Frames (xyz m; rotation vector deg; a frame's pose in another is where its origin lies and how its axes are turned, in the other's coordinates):
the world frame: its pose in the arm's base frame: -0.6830 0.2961 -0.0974 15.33 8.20 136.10
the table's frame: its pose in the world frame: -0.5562 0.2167 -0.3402 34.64 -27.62 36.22
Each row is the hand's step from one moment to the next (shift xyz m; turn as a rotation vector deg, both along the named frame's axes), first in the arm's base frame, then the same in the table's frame.
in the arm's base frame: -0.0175 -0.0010 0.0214 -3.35 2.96 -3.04
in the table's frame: 0.0268 0.0066 -0.0018 0.49 -4.29 -3.25
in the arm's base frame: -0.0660 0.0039 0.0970 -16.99 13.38 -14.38
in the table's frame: 0.1148 0.0240 0.0047 2.90 -19.88 -16.45
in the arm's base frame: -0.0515 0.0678 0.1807 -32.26 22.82 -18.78
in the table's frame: 0.1815 -0.0015 0.0835 11.31 -32.20 -27.38
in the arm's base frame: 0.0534 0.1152 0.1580 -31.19 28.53 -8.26
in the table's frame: 0.1082 -0.0398 0.1667 19.67 -33.37 -18.83
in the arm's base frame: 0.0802 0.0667 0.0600 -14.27 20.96 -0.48
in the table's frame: 0.0080 -0.0283 0.1167 13.13 -21.30 -4.15
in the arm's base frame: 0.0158 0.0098 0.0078 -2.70 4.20 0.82
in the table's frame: -0.0021 -0.0040 0.0196 3.21 -3.90 -0.20
